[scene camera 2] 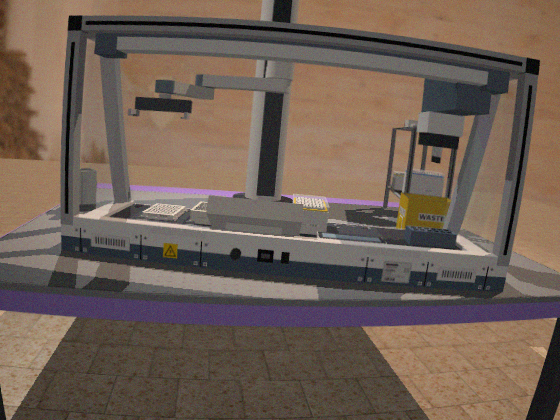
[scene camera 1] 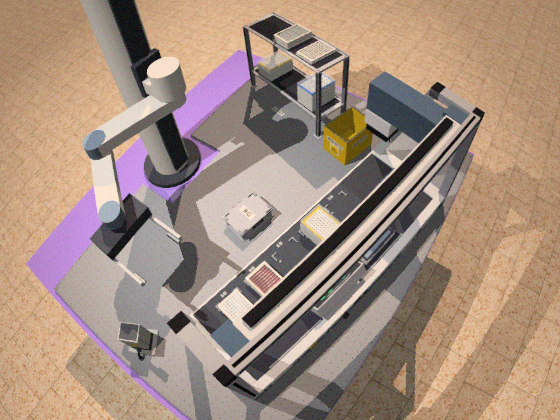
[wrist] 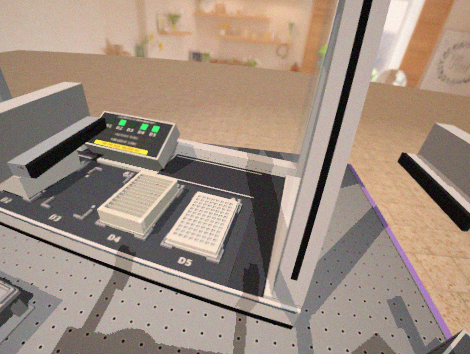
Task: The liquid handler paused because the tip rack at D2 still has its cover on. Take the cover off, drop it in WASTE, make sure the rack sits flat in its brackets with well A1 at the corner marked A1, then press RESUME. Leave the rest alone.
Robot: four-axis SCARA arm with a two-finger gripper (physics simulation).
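Pixels of known places: gripper, fingertip midpoint: (scene camera 2: 157, 113) (scene camera 1: 161, 261) (wrist: 253, 121); arm's base, origin of the base link: (scene camera 1: 172, 163).
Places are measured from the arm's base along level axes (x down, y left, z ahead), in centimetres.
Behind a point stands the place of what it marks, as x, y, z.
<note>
The tip rack (scene camera 1: 320, 223) (scene camera 2: 310, 203) at D2 is a pale box with a yellow band and a dotted white top. I cannot tell whether a clear cover lies on it, and its A1 corner is not readable. It does not show in the wrist view. My gripper (scene camera 1: 162, 261) {-32.5, -39.3, 45.8} (scene camera 2: 159, 114) {-32.5, -39.3, 45.8} (wrist: 253, 121) {-32.5, -39.3, 45.8} is open and empty, high above the bench at the D5 end, well away from D2. The yellow WASTE bin (scene camera 1: 344, 145) {-12.6, 35.4, 59.3} (scene camera 2: 424, 215) stands beyond the D1 end. The control panel (wrist: 135, 137) {-12.9, -14.0, 81.0} shows green lights and a yellow bar; the RESUME lettering is not readable.
A slatted rack (scene camera 1: 264, 278) {-8.0, -20.7, 63.8} (wrist: 137, 200) {-9.4, -21.6, 64.3} sits at D4 and a white plate (scene camera 1: 236, 305) {-7.4, -32.9, 61.8} (wrist: 204, 222) {-7.7, -33.7, 62.9} at D5. An RG box (scene camera 1: 247, 214) {-6.3, -4.5, 44.6} stands on the bench. A shelf unit (scene camera 1: 318, 107) {-18.7, 41.8, 44.2}, the pipetting head (scene camera 2: 440, 131) and frame post (wrist: 325, 150) {-25.8, -47.5, 58.1} rise around the deck.
</note>
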